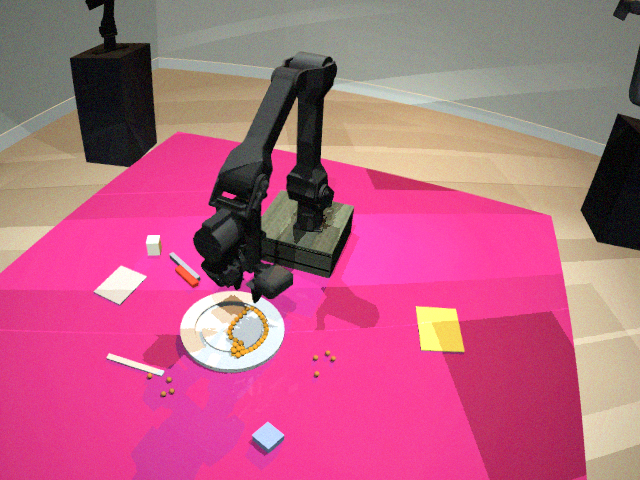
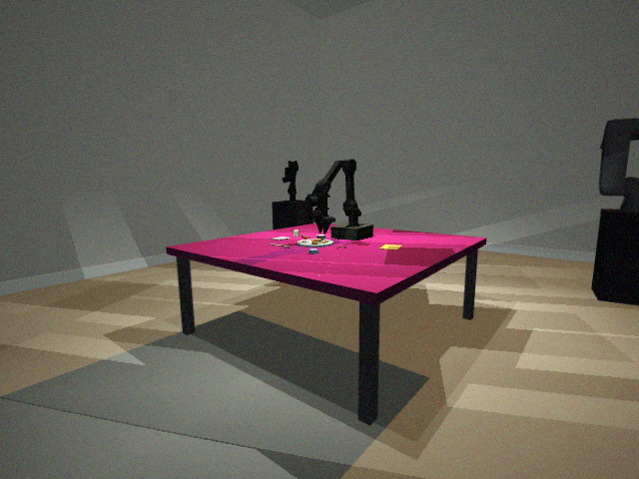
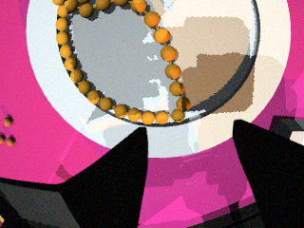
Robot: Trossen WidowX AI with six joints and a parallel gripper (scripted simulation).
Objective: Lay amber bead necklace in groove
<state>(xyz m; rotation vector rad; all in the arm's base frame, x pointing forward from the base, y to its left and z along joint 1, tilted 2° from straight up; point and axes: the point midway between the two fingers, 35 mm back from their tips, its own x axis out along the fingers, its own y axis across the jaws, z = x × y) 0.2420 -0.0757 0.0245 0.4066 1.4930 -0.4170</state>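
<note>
My gripper tip is 50 mm short of the round bead board, 40 mm above it and 20 mm to the left of it. Round my gripper tip: white block: 100 mm behind, 70 mm to the right, 40 mm below; red-handled tool: 170 mm to the right, 80 mm behind, 50 mm below; white strip: 190 mm ahead, 170 mm to the right, 50 mm below.
</note>
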